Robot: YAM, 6 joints.
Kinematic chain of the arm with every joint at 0, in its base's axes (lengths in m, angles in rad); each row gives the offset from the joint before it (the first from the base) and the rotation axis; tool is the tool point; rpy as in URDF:
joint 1: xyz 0 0 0.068 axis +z
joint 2: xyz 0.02 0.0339 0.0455 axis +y
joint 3: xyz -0.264 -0.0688 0 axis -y
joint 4: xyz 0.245 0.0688 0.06 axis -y
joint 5: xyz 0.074 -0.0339 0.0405 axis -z
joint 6: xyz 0.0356 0 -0.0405 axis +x
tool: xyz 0 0 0 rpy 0 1.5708 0
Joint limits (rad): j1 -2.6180..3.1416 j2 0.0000..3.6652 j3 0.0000..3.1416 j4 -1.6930..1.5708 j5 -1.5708..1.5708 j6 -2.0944..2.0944
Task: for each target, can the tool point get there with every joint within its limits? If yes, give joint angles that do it. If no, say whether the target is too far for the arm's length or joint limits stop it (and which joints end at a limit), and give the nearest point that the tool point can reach.
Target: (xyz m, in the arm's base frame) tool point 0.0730 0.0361 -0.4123
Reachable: no: joint limits stop it (at a limit: joint 2) | nearest point 0.0961 0.0475 -0.3516 | short by 0.066 m
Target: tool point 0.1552 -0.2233 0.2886
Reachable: yes | joints -0.8358 1.2838 0.8493 0.0701 1.3335 -0.0740
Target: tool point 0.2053 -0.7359 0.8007
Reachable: no: too far | nearest point 0.1289 -0.4621 0.5381 | short by 0.387 m
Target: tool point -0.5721 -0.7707 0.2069
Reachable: no: too far | nearest point -0.3831 -0.5161 0.1754 | short by 0.319 m
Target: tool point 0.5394 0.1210 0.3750
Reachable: yes | joints 0.1597 2.6055 2.8823 -0.2534 -1.2412 -0.7089
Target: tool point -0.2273 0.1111 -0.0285
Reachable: yes | joints 2.6809 2.3314 0.9103 -0.5719 -0.0437 -0.6501
